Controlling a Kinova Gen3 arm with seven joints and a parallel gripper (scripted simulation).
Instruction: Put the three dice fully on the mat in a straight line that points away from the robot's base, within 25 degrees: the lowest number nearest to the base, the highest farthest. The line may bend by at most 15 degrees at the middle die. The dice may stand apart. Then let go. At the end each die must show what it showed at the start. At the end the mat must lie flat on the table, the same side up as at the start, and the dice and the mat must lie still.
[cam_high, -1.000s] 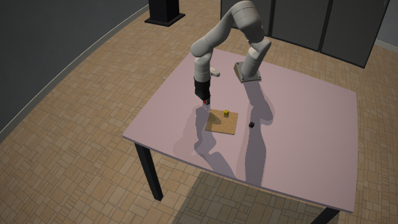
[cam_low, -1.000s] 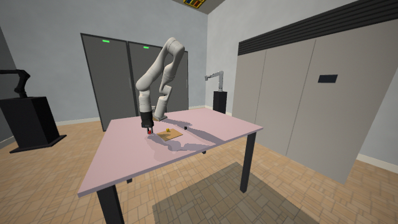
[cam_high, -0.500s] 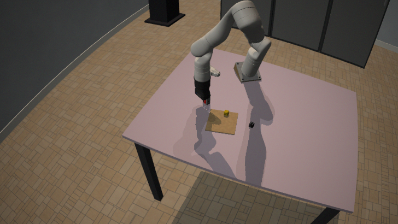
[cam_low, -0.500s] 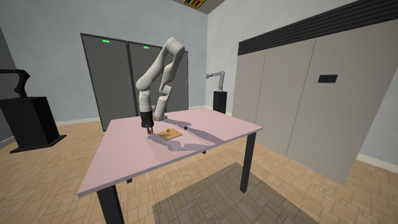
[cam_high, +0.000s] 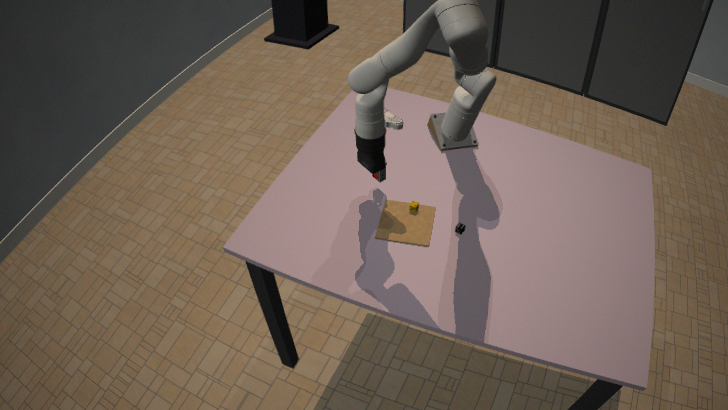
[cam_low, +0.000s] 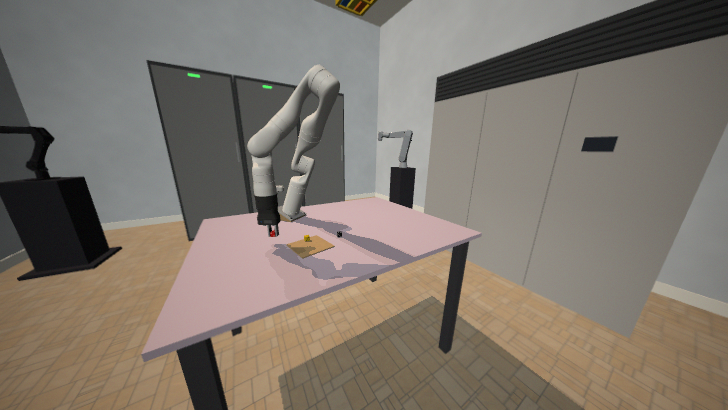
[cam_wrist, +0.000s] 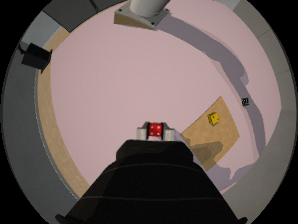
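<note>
The square mat lies 13 cm to the left of my hand, 9 cm ahead of it and 5 cm below it. From my hand the other things lie so: yellow die 13 cm to the left, 4 cm below, 3 cm ahead; black die 27 cm to the left, 5 cm ahead, 4 cm below; red die 1 cm below.
</note>
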